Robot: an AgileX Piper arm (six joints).
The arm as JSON. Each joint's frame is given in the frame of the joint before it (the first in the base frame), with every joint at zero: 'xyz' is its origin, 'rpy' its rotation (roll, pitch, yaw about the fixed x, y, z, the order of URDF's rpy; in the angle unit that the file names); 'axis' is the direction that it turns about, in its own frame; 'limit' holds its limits. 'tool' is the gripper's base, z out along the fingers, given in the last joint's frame.
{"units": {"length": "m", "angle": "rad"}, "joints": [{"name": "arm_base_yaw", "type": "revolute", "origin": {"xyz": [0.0, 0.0, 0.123], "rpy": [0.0, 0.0, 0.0]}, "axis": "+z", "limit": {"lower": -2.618, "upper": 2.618}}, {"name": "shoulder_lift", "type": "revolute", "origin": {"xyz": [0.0, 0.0, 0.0], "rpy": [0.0, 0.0, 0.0]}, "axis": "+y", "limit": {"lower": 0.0, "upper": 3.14}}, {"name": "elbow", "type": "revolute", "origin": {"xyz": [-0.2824, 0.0, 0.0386], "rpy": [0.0, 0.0, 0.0]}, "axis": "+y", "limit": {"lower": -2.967, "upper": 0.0}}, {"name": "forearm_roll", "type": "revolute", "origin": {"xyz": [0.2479, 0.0, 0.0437], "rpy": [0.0, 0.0, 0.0]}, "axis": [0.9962, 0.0, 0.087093], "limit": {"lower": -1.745, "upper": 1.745}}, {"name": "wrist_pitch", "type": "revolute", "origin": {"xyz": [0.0, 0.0, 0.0], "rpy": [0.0, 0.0, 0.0]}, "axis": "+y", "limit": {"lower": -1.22, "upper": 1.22}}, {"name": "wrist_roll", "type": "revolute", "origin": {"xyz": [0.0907, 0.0, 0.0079], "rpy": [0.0, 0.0, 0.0]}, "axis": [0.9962, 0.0, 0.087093], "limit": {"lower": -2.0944, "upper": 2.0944}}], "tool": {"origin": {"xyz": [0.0, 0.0, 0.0], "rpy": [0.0, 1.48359, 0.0]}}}
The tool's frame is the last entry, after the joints.
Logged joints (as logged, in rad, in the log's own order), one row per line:
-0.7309 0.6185 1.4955 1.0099 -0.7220 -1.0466
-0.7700 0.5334 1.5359 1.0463 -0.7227 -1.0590
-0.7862 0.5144 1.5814 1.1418 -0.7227 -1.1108
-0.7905 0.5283 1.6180 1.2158 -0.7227 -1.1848
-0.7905 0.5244 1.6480 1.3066 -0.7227 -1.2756
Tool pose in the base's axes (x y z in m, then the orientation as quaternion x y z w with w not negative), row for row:
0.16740 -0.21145 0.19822 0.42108 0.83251 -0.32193 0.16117
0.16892 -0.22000 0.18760 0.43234 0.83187 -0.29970 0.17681
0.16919 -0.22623 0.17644 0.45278 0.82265 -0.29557 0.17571
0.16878 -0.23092 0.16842 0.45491 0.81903 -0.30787 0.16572
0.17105 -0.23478 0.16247 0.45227 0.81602 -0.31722 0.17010
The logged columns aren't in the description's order. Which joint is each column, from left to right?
Columns, left to right: arm_base_yaw, wrist_pitch, shoulder_lift, wrist_roll, elbow, forearm_roll.
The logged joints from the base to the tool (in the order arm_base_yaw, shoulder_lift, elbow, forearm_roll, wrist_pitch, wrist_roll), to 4 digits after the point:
-0.7309 1.4955 -0.7220 -1.0466 0.6185 1.0099
-0.7700 1.5359 -0.7227 -1.0590 0.5334 1.0463
-0.7862 1.5814 -0.7227 -1.1108 0.5144 1.1418
-0.7905 1.6180 -0.7227 -1.1848 0.5283 1.2158
-0.7905 1.6480 -0.7227 -1.2756 0.5244 1.3066

